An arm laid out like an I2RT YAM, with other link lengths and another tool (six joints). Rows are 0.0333 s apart.
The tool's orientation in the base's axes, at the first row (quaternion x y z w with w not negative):
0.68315 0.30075 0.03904 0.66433
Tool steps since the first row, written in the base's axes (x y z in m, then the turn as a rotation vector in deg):
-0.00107 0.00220 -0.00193 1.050 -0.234 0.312
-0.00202 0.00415 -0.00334 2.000 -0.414 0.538
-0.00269 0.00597 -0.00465 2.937 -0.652 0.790
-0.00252 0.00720 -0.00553 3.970 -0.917 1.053
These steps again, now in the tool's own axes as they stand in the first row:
0.00081 -0.00204 -0.00221 0.641 0.653 0.647
0.00143 -0.00357 -0.00420 1.254 1.193 1.210
0.00218 -0.00492 -0.00597 1.821 1.749 1.816
0.00319 -0.00560 -0.00688 2.451 2.348 2.489

